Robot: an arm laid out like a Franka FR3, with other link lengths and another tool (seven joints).
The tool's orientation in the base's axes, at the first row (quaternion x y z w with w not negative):
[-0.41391 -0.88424 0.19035 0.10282]
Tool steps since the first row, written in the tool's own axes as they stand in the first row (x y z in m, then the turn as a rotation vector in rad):
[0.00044 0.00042 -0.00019 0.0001 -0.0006 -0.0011]
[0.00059 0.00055 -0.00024 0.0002 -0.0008 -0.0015]
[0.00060 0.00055 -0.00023 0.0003 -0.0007 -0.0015]
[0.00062 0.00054 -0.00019 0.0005 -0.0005 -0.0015]
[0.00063 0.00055 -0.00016 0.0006 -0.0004 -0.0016]
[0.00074 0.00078 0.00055 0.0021 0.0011 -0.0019]
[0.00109 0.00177 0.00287 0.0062 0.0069 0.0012]
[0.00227 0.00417 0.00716 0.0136 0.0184 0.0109]
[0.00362 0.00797 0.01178 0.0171 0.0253 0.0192]
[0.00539 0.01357 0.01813 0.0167 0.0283 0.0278]
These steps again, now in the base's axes. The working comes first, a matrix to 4 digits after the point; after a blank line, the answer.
The tool's axes in the first row as the columns of a matrix, in the base's axes (used below as rounded here):
[-0.6362 0.6928 -0.3394]
[0.7711 0.5849 -0.2515]
[0.0243 -0.4217 -0.9064]

[0.00008 0.00063 0.00001 -0.0001 0.0000 0.0013]
[0.00009 0.00084 0.00000 -0.0002 0.0001 0.0017]
[0.00008 0.00084 -0.00001 -0.0002 0.0002 0.0017]
[0.00004 0.00084 -0.00004 -0.0002 0.0005 0.0016]
[0.00003 0.00085 -0.00007 -0.0001 0.0006 0.0016]
[-0.00012 0.00089 -0.00081 0.0001 0.0027 0.0013]
[-0.00044 0.00115 -0.00332 0.0004 0.0085 -0.0038]
[-0.00099 0.00239 -0.00819 0.0004 0.0185 -0.0173]
[-0.00078 0.00449 -0.01395 0.0001 0.0232 -0.0277]
[-0.00018 0.00753 -0.02202 -0.0005 0.0224 -0.0367]

